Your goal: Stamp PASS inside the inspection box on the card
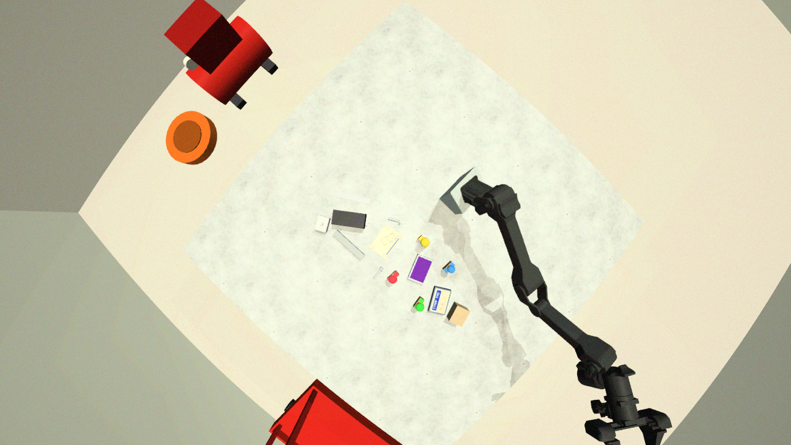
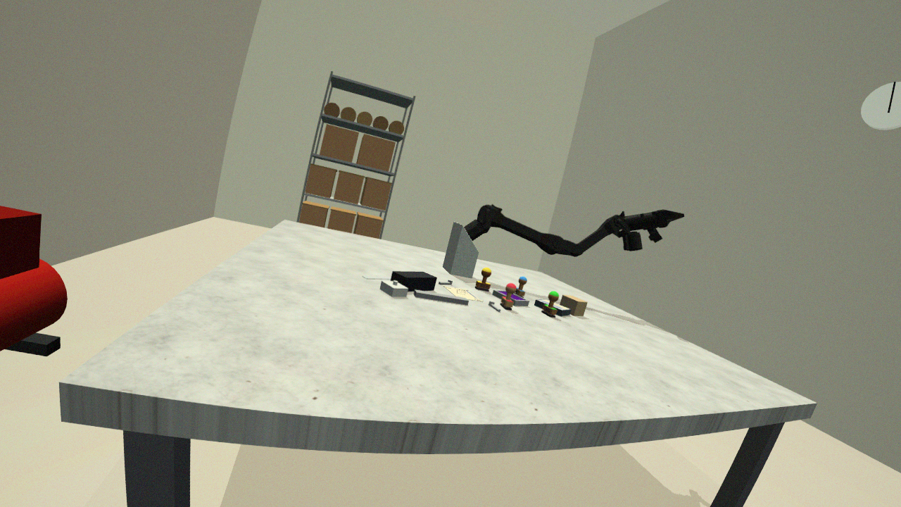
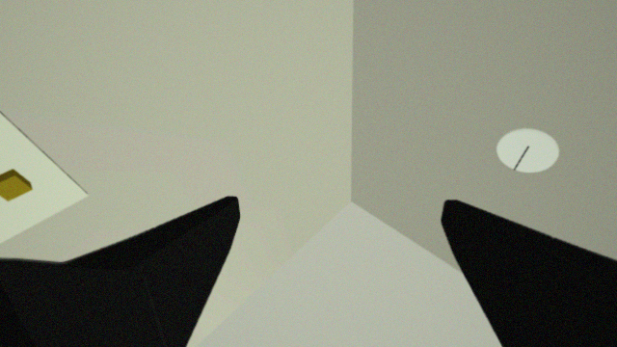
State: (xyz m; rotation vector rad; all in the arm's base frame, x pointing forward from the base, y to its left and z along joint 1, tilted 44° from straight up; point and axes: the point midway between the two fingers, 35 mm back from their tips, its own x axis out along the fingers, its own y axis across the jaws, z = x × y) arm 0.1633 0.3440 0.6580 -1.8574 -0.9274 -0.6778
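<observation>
My gripper tip is now 190 mm short of the green-knobbed stamp, 530 mm to the left of it and 380 mm above it. Also, from my gripper tip: cardboard box: 110 mm ahead, 410 mm to the right, 380 mm below; blue-knobbed stamp: 30 mm ahead, 560 mm to the right, 380 mm below; purple ink pad: 110 mm ahead, 610 mm to the right, 400 mm below.
</observation>
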